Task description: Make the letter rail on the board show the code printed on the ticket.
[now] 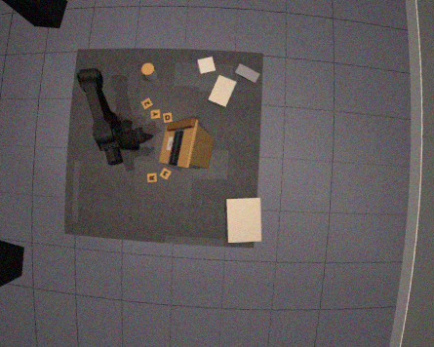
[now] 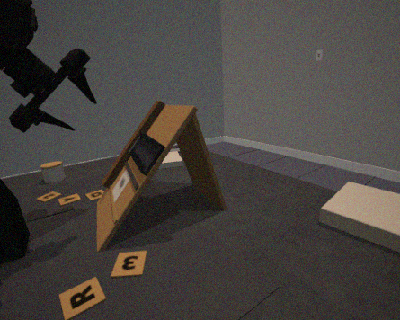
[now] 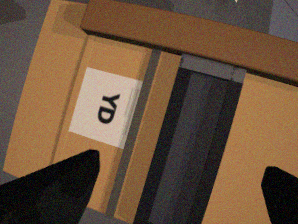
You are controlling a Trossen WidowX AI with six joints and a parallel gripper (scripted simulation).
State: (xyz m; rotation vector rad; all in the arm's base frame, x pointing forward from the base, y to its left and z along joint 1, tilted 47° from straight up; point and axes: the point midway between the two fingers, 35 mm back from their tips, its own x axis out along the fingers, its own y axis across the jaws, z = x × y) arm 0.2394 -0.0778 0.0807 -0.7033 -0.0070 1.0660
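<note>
My gripper tip is 26 cm above the letter tile d, 18 cm to the right of it and 2 cm past it. Also, from my gripper tip: white ticket (17 cm below, 6 cm ahead, 1 cm to the left); then small round pot (45 cm to the left, 23 cm below, 19 cm behind); then letter tile (26 cm below, 18 cm to the right, 3 cm ahead).
</note>
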